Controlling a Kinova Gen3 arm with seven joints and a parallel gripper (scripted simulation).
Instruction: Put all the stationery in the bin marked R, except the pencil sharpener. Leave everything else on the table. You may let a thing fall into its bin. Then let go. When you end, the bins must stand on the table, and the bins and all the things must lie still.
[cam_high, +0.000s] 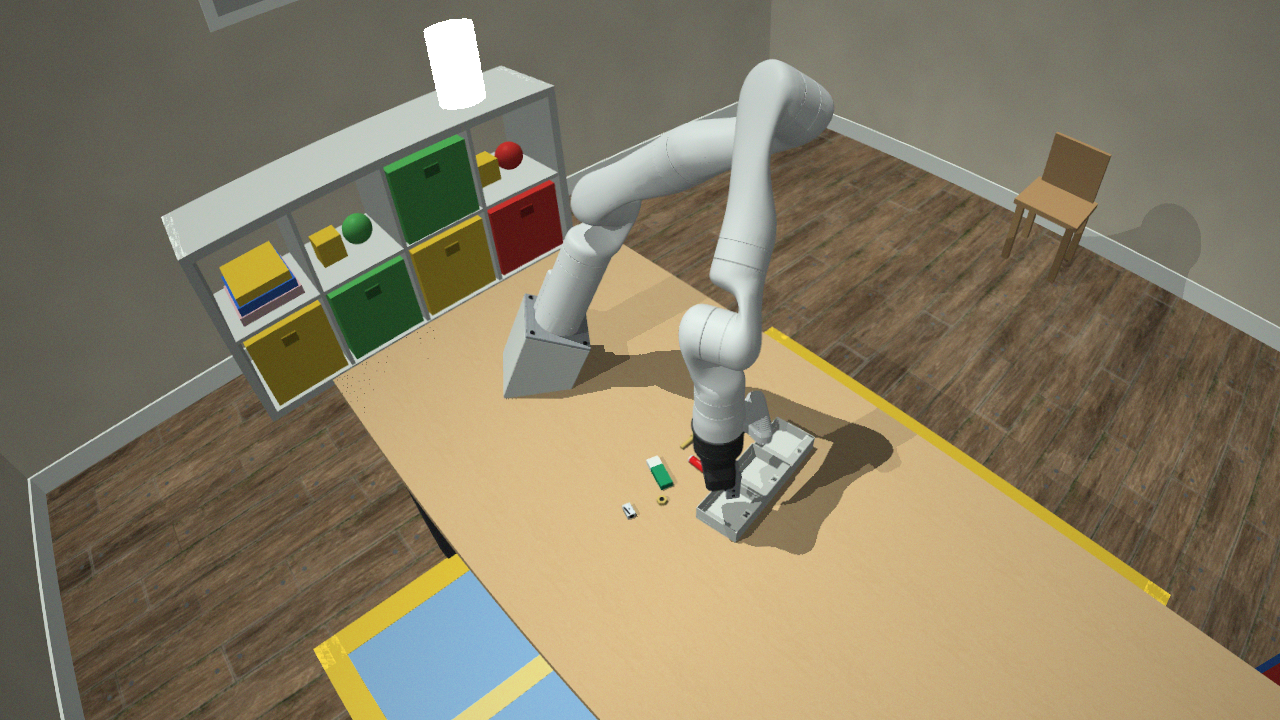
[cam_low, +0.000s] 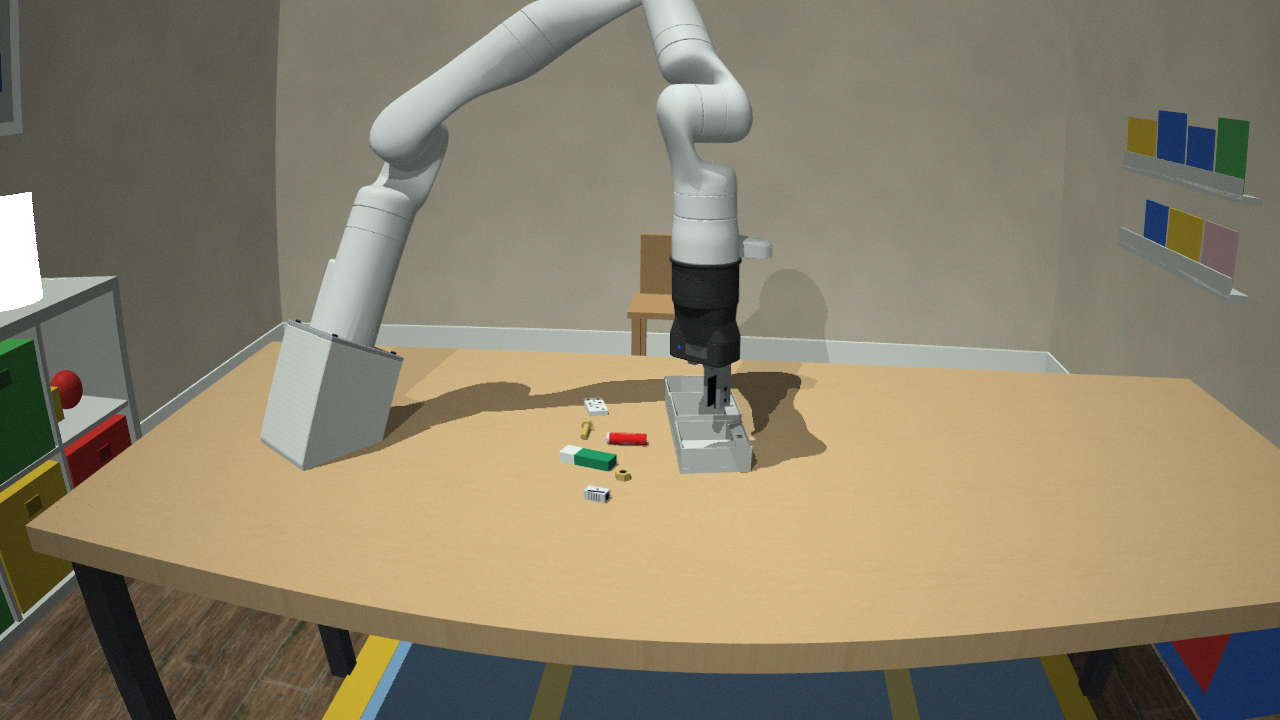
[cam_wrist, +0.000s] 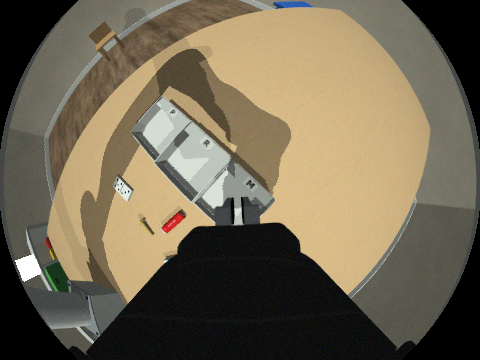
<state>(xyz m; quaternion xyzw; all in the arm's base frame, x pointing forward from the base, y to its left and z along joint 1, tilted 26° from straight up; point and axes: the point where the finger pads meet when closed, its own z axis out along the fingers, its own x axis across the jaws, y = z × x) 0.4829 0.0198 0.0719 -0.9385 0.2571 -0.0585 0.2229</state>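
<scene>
Now: the tray 3 cm behind my hand, 8 cm to the left of it and 7 cm below it. Also, from my hand: green eraser: 15 cm behind, 5 cm to the right, 8 cm below; then brass nut: 9 cm behind, 8 cm to the right, 8 cm below; then red cylinder: 11 cm behind, 2 cm to the left, 8 cm below.
</scene>
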